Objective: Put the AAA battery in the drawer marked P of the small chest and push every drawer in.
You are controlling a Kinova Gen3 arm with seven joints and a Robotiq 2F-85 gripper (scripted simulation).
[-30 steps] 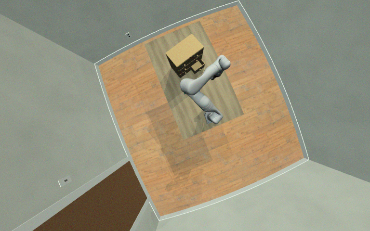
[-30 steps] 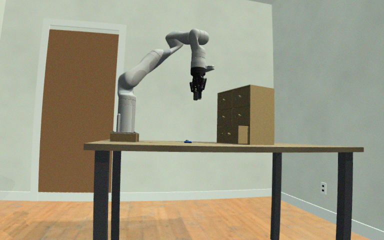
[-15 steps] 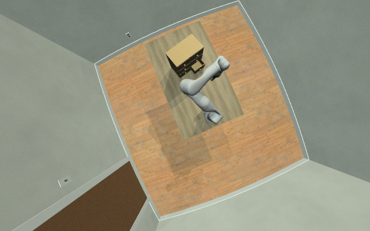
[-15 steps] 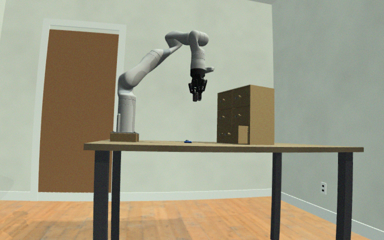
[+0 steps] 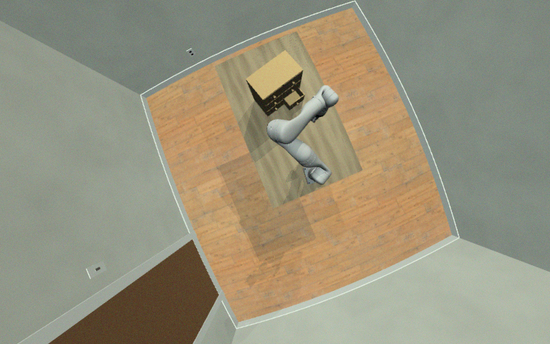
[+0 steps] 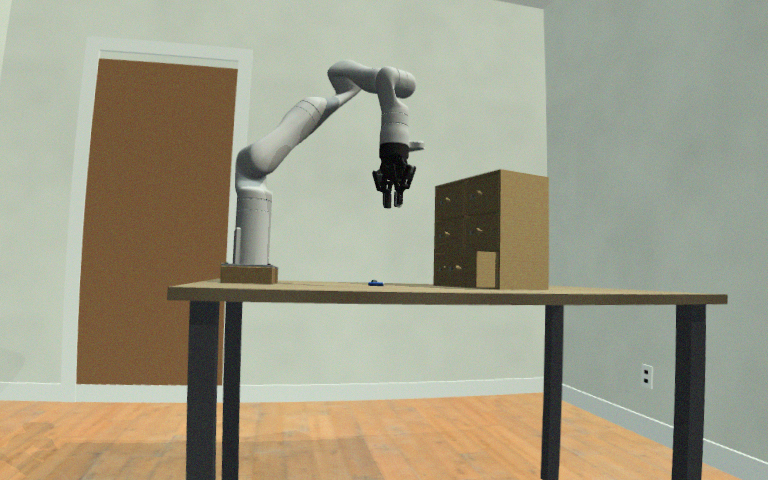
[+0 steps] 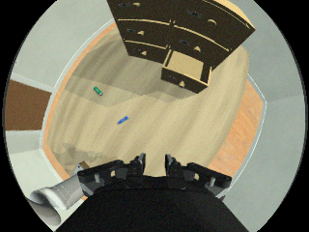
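The blue AAA battery lies 10 mm ahead of my hand, 130 mm to the left of it and 220 mm below it. Round my hand: green battery 60 mm ahead, 280 mm to the left, 210 mm below; then drawer 280 mm ahead, 10 mm to the left, 190 mm below.
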